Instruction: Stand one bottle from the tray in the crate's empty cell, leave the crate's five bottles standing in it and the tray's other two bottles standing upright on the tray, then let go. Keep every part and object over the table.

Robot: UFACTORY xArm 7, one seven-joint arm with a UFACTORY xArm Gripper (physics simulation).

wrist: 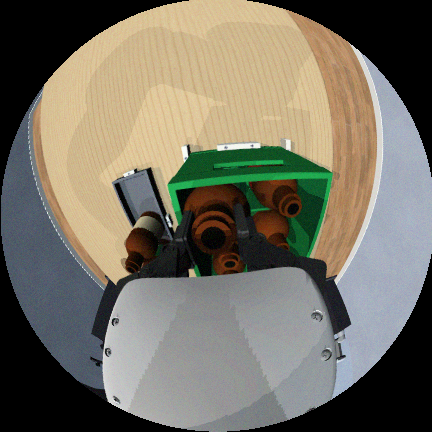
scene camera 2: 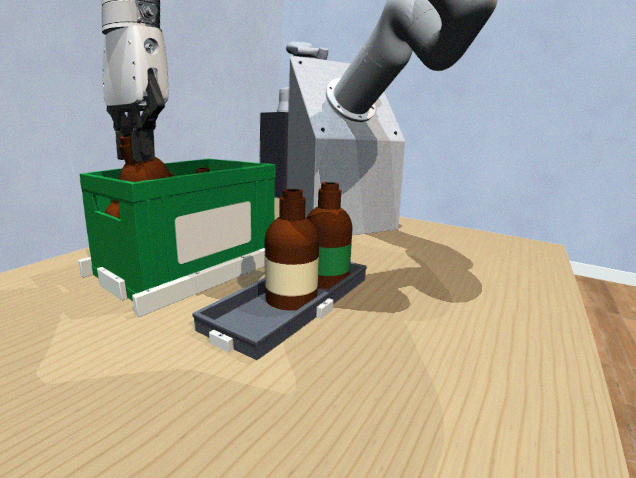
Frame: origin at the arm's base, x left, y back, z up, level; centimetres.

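Where they show: gripper, fingertip midpoint: (wrist: 214, 220) (scene camera 2: 135, 159); arm's base, link origin: (scene camera 2: 350, 100).
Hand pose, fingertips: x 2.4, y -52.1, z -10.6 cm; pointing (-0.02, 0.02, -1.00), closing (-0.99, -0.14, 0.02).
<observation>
Things, the pixels of their centre, and the offset from my fingertips. Level surfaces: height alone.
- brown bottle, body centre: (wrist: 216, 211) (scene camera 2: 146, 186) dx -0.2, dy +1.5, dz -3.9 cm
- green crate, body centre: (scene camera 2: 182, 219) (wrist: 247, 228) dx -5.9, dy +10.1, dz -11.3 cm
- grey tray, body centre: (scene camera 2: 292, 294) (wrist: 149, 223) dx +16.8, dy +13.9, dz -18.8 cm
- cream-labelled bottle, body centre: (scene camera 2: 291, 247) (wrist: 142, 243) dx +16.5, dy +14.1, dz -11.8 cm
- green-labelled bottle, body centre: (scene camera 2: 328, 233) dx +15.7, dy +22.9, dz -11.8 cm
- wooden table, surface height: dz -20.0 cm
My gripper (scene camera 2: 134, 149) (wrist: 214, 220) is shut on the neck of a brown bottle (scene camera 2: 145, 169) (wrist: 215, 200). That bottle is upright, its body inside the near corner cell of the green crate (scene camera 2: 205, 192) (wrist: 250, 177) and its shoulder above the rim. Its base is hidden by the crate wall. Other brown bottles (wrist: 274, 192) (wrist: 271, 225) (wrist: 229, 261) stand in the crate, partly hidden by the gripper in the wrist view. On the grey tray (scene camera 2: 231, 339) (wrist: 122, 200) stand a cream-labelled bottle (scene camera 2: 291, 251) (wrist: 142, 240) and a green-labelled bottle (scene camera 2: 333, 241), both upright.
White stop blocks (scene camera 2: 190, 285) (wrist: 238, 146) sit on the wooden table (scene camera 2: 359, 390) (wrist: 200, 60) along the crate. Small white blocks (scene camera 2: 324, 307) (scene camera 2: 221, 340) touch the tray. The robot's grey pedestal (scene camera 2: 359, 179) stands behind the crate and tray. The table edge lies beyond the crate in the wrist view.
</observation>
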